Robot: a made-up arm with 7 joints.
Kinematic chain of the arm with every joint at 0, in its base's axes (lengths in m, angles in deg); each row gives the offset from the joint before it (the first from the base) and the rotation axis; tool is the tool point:
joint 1: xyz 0 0.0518 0 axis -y
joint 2: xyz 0 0.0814 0 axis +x
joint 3: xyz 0 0 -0.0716 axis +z
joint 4: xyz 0 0 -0.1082 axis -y
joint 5: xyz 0 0 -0.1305 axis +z
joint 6: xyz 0 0 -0.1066 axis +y
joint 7: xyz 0 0 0 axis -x
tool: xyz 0 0 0
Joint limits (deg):
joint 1: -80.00..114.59
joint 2: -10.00..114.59
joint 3: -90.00..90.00
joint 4: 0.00..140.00
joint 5: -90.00..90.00
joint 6: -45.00..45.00
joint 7: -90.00..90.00
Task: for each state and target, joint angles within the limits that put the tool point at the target. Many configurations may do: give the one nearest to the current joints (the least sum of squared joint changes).
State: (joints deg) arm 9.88 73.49 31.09 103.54 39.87 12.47 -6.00
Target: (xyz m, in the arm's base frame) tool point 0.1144 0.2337 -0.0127
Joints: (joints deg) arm -29.01 23.04 45.96 139.88 39.87 12.47 -6.00
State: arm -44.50 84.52 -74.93 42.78 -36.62 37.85 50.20
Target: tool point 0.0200 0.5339 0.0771
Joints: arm -14.54 114.46 -90.00 23.21 -36.62 37.85 50.20
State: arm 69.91 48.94 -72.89 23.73 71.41 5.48 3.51
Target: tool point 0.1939 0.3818 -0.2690
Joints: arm 34.00 43.88 -78.48 12.58 71.41 5.48 3.51
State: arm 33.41 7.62 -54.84 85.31 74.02 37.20 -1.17
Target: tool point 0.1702 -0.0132 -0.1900
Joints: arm 18.05 18.70 -64.26 91.37 74.02 37.20 -1.17
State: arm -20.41 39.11 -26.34 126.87 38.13 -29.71 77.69
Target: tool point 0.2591 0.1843 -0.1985
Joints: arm 11.51 31.19 -21.36 76.02 38.13 -29.71 77.69
